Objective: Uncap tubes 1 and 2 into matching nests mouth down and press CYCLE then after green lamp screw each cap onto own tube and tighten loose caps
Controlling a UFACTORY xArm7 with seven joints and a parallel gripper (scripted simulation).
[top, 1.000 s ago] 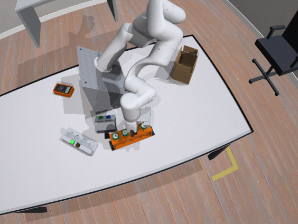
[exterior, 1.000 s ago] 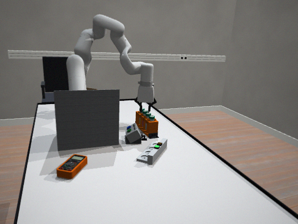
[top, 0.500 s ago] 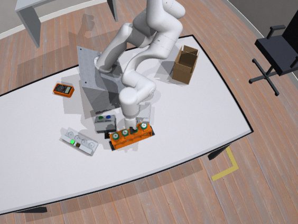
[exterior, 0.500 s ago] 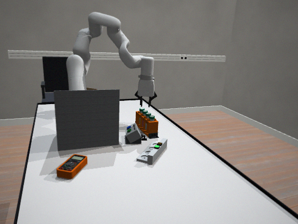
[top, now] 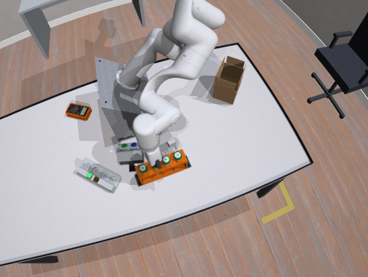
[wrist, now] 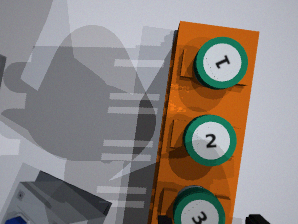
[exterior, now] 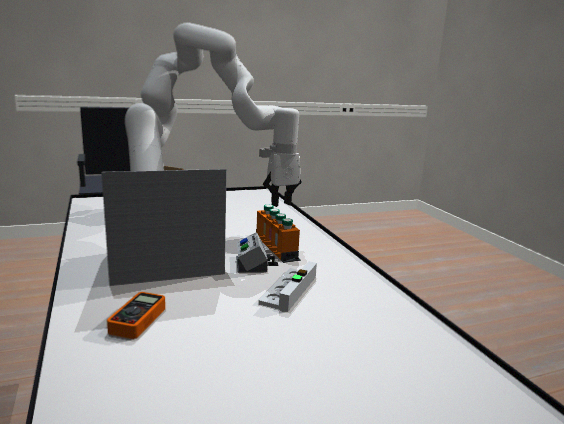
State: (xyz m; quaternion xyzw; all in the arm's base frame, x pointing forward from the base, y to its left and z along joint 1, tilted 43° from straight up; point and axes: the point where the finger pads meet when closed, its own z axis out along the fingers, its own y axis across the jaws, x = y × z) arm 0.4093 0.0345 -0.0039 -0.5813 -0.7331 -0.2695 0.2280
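The green key is 150 mm behind my hand, 110 mm to the right of it and 110 mm below it. The rest, counted from my hand: orange multimeter: 470 mm behind, 340 mm to the right, 160 mm below; then grey key housing: 130 mm behind, 90 mm to the right, 120 mm below; then blue key: 140 mm behind, 70 mm to the right, 110 mm below.
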